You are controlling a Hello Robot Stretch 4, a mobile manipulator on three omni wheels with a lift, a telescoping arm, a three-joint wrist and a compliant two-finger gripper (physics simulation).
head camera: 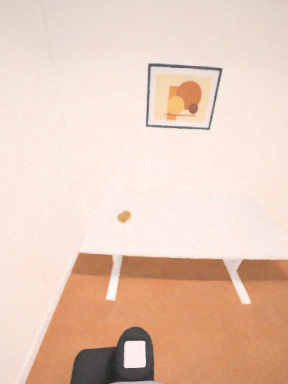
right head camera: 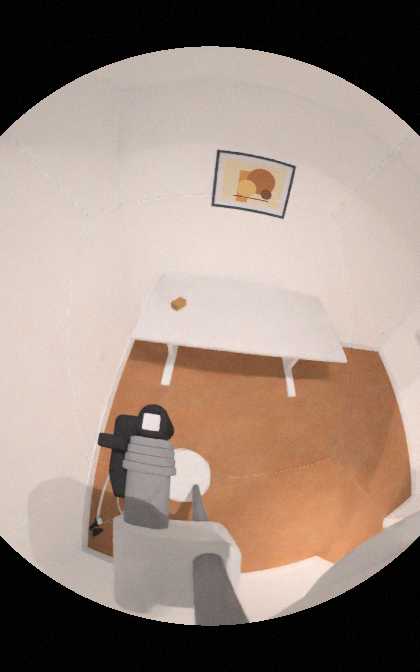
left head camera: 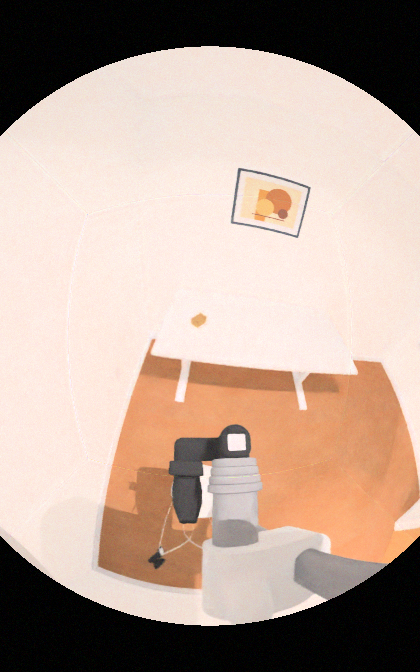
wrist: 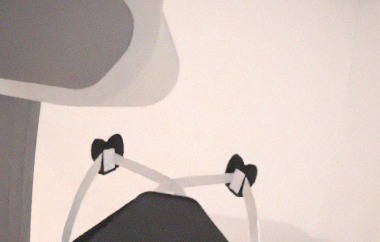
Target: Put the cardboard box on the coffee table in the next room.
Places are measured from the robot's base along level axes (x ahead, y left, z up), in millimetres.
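Pixels of known places: gripper, fingertip midpoint: (wrist: 175, 158).
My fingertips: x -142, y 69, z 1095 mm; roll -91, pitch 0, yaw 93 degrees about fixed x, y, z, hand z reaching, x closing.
Note:
Behind a point stands the place of what it marks.
A small tan-brown box (head camera: 124, 216) {x 1039, y 85, z 743 mm} (left head camera: 199, 320) (right head camera: 178, 303), which looks like the cardboard box, rests on the left part of a white table (head camera: 200, 235) {x 884, y -469, z 693 mm} (left head camera: 260, 335) (right head camera: 240, 320) against the far wall. My gripper (wrist: 175, 158) {x -142, y 69, z 1095 mm} is open, with bare wall between its fingertips in the wrist view. In the two side head views it hangs low at the lower left, well short of the table and apart from the box; one fingertip is hidden behind the arm there. The coffee table does not show in these views.
A wall (head camera: 35, 200) {x 992, y 686, z 915 mm} (left head camera: 40, 350) (right head camera: 40, 350) runs close along the left side. The table's white legs (head camera: 114, 280) (right head camera: 169, 367) stand on the orange-brown floor (head camera: 175, 320) {x 611, y -337, z -27 mm} (left head camera: 310, 450). A framed picture (head camera: 184, 97) {x 1488, y -371, z 1557 mm} hangs above the table. A pale wall end (left head camera: 407, 520) shows at the lower right.

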